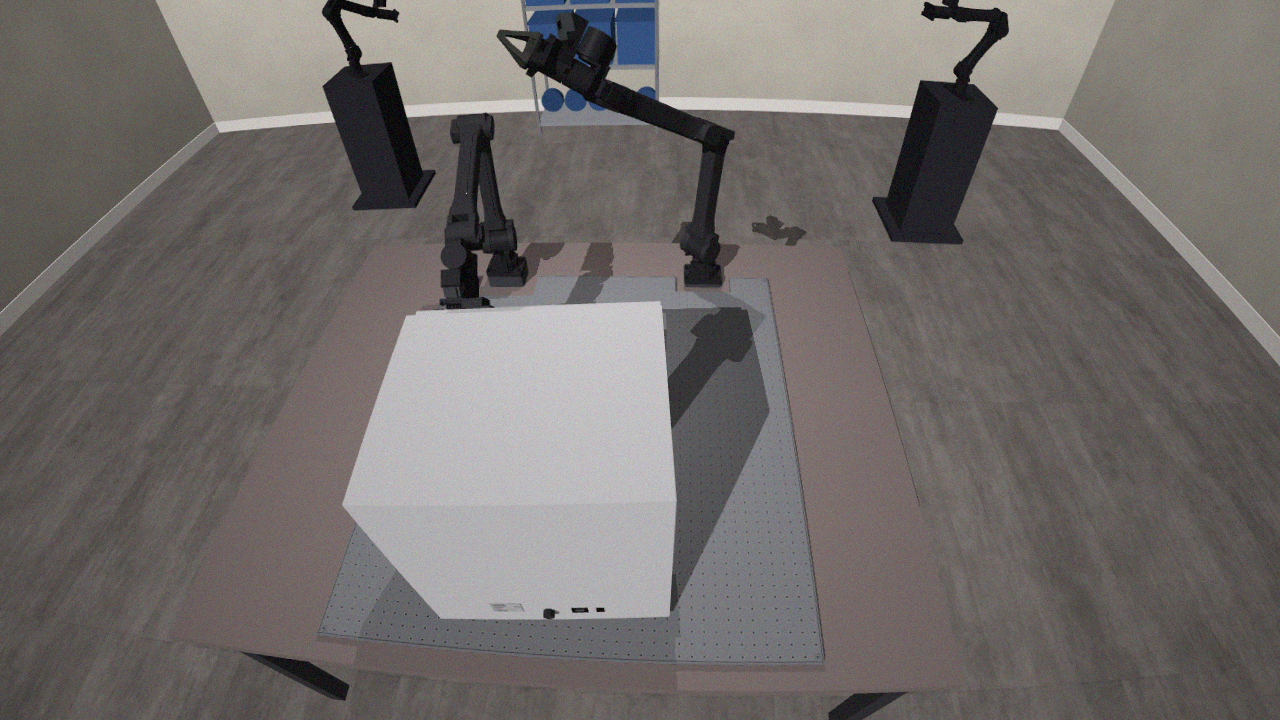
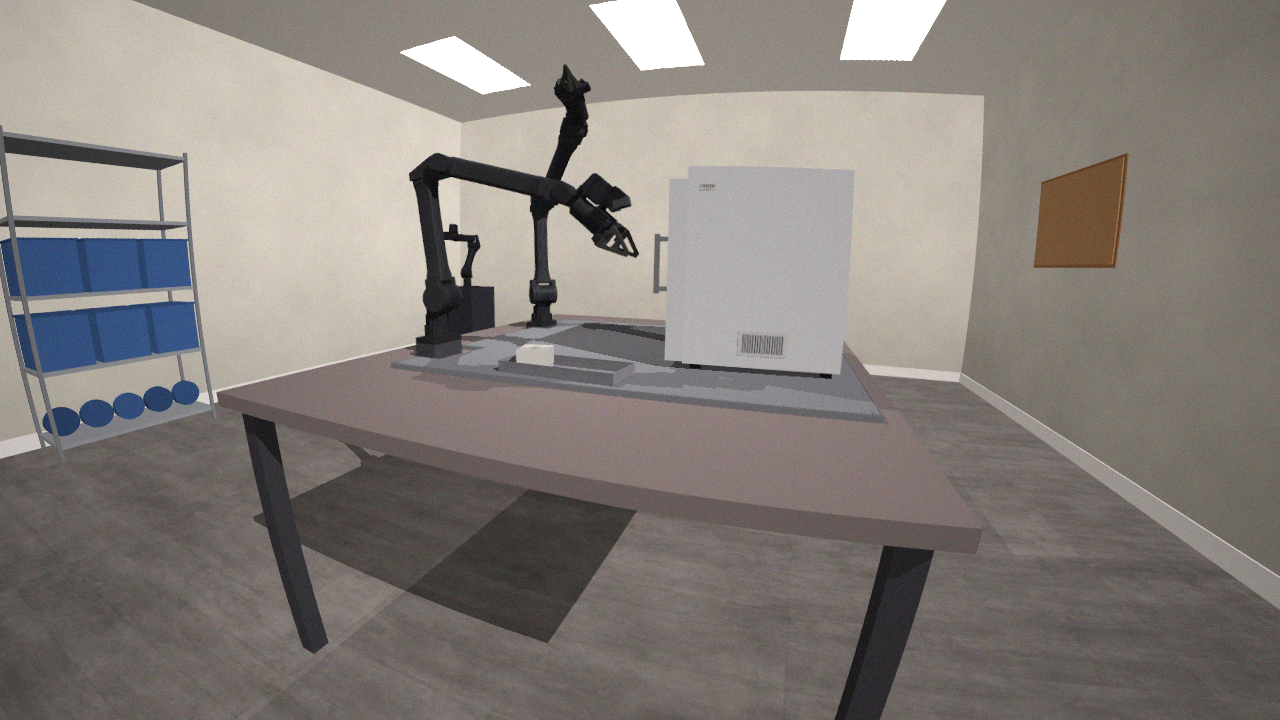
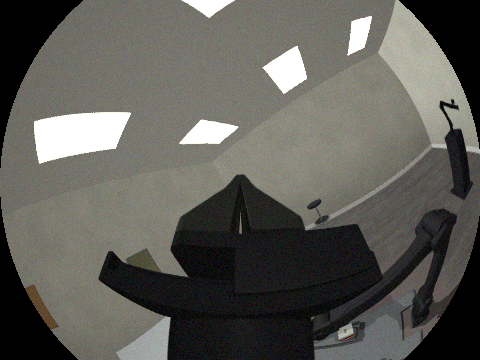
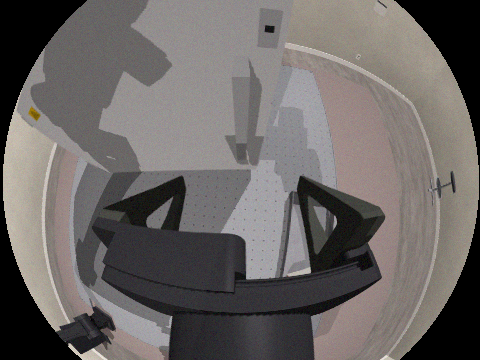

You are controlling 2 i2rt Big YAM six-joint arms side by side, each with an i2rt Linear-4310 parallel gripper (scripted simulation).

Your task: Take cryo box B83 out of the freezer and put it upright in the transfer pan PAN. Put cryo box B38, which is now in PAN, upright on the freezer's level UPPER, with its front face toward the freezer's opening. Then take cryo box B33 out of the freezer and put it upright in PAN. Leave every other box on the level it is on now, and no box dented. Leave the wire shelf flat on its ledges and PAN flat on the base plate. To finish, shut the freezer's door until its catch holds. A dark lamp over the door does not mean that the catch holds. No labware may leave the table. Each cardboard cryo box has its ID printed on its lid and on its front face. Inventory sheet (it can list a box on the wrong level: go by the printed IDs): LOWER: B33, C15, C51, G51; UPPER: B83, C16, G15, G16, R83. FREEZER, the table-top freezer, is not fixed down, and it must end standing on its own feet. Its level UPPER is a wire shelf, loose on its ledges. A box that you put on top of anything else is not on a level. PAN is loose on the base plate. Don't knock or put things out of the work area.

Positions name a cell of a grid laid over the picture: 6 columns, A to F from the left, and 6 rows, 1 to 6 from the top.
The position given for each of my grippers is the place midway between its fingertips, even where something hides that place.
Observation:
I see my left gripper (image 1: C1), my right gripper (image 2: C3), a freezer (image 1: C4), a transfer pan (image 2: C4) and a red-fronted cryo box (image 2: C3).
The freezer shows as well in image 2 (image 2: D3). The transfer pan is seen too in image 4 (image 4: D5). My left gripper is seen too in image 2 (image 2: C1) and in image 3 (image 3: D4). Image 1 does not show the transfer pan, which is hidden by the freezer.

